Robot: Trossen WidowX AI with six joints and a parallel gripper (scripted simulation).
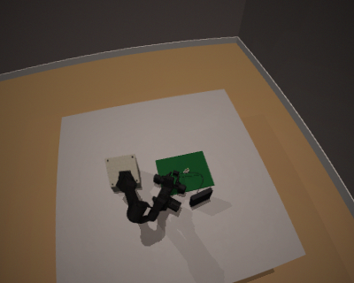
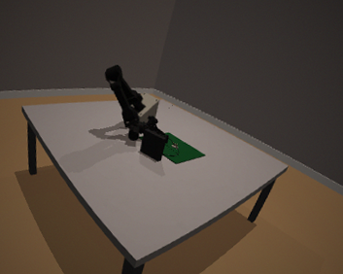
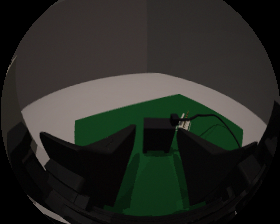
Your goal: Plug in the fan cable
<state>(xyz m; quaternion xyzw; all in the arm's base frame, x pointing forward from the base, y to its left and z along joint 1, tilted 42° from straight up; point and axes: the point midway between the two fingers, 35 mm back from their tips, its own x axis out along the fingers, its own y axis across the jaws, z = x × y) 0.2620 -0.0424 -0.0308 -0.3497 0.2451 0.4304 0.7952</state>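
My gripper tip is now 2 cm above the black plug. Also, from my gripper tip: green board: 6 cm ahead, 5 cm below, 1 cm to the left.
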